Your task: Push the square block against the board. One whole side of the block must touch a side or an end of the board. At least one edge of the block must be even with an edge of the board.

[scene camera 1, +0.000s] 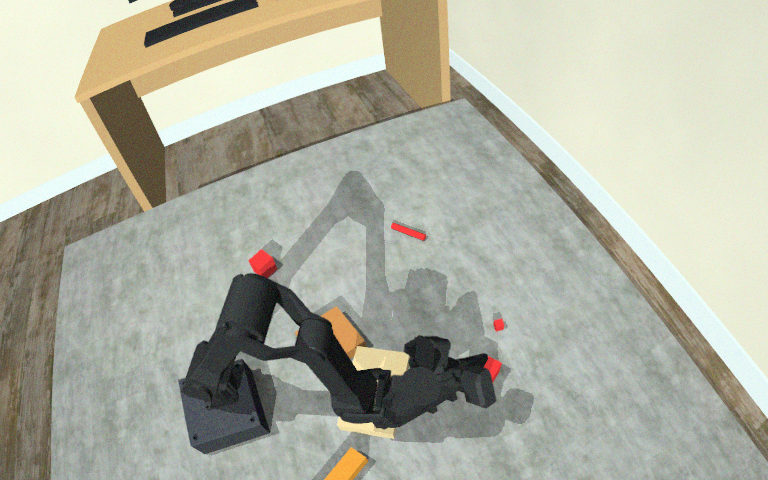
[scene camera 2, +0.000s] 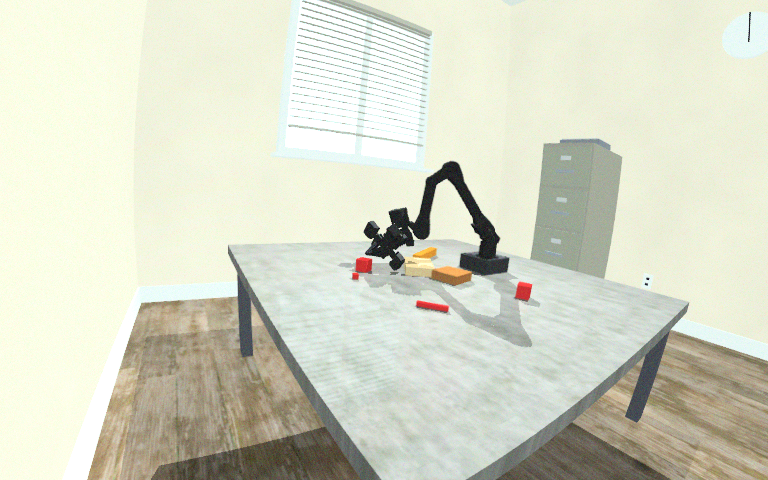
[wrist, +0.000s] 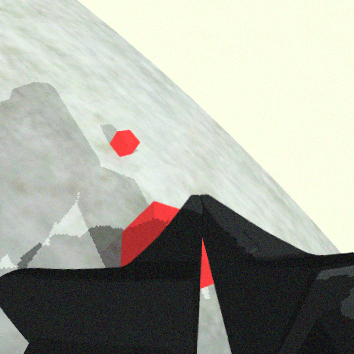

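Where they show: gripper, fingertip midpoint: (scene camera 1: 486, 356) (scene camera 2: 365, 253) (wrist: 198, 202); arm's base, link origin: (scene camera 1: 219, 390) (scene camera 2: 487, 256).
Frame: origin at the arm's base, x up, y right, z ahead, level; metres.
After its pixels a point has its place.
The flat, square orange block (scene camera 1: 341, 328) @(x -0.027, y -0.066, z 0.253 m) (scene camera 2: 451, 276) @(x -0.032, y -0.098, z 0.263 m) lies on the table between the arm's base and the pale yellow board (scene camera 1: 380, 360) @(x -0.027, y 0.025, z 0.300 m) (scene camera 2: 419, 268) @(x -0.030, y 0.008, z 0.314 m). In scene camera 1 the block is turned at an angle to the board, with a corner close to it; the arm hides part of both, and whether they touch I cannot tell. My gripper (scene camera 1: 485, 358) @(x 0.005, y 0.104, z 0.468 m) (scene camera 2: 367, 252) @(x 0.005, y 0.104, z 0.468 m) (wrist: 198, 202) @(x 0.005, y 0.104, z 0.468 m) is shut and empty. It is past the board's far side from the base, with its tips above and close to a red cube (scene camera 1: 492, 367) @(x -0.016, y 0.121, z 0.475 m) (scene camera 2: 363, 264) @(x -0.030, y 0.097, z 0.477 m) (wrist: 150, 220) @(x -0.020, y 0.094, z 0.462 m). Block and board do not show in the wrist view.
A tiny red cube (scene camera 1: 498, 324) @(x -0.040, y 0.036, z 0.531 m) (scene camera 2: 355, 276) @(x -0.047, y 0.026, z 0.537 m) (wrist: 124, 143) @(x -0.042, y 0.037, z 0.525 m) lies beyond the larger one. A red rod (scene camera 1: 408, 231) @(x -0.044, y -0.252, z 0.457 m) (scene camera 2: 432, 306) @(x -0.048, y -0.262, z 0.463 m) and another red cube (scene camera 1: 262, 262) @(x -0.016, y -0.275, z 0.135 m) (scene camera 2: 523, 290) @(x -0.030, y -0.297, z 0.149 m) lie on the block's side. A yellow-orange bar (scene camera 1: 347, 465) @(x -0.025, y 0.194, z 0.184 m) (scene camera 2: 424, 253) @(x -0.026, y 0.203, z 0.151 m) lies on the board's other side.
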